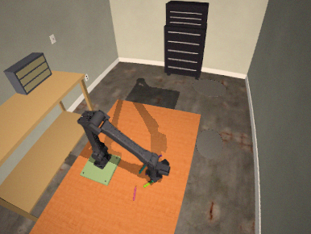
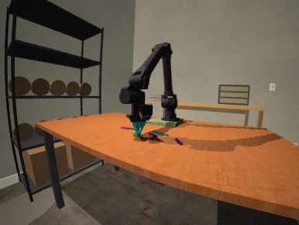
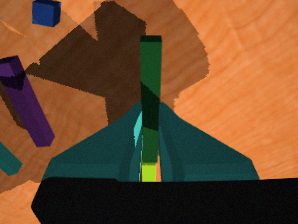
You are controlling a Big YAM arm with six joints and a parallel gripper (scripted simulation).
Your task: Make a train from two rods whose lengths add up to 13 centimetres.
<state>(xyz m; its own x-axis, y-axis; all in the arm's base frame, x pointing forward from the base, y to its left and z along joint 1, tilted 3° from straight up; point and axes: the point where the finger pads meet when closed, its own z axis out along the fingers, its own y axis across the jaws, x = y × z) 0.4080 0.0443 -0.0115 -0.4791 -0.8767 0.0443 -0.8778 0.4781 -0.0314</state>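
Right now the green rod is 10 mm below my hand. Also, from my hand: tiny blue rod: 70 mm to the left, 20 mm behind, 10 mm below; turquoise rod: 120 mm behind, 50 mm to the left, 10 mm below; lime rod: 60 mm to the right, 30 mm behind, 10 mm below.
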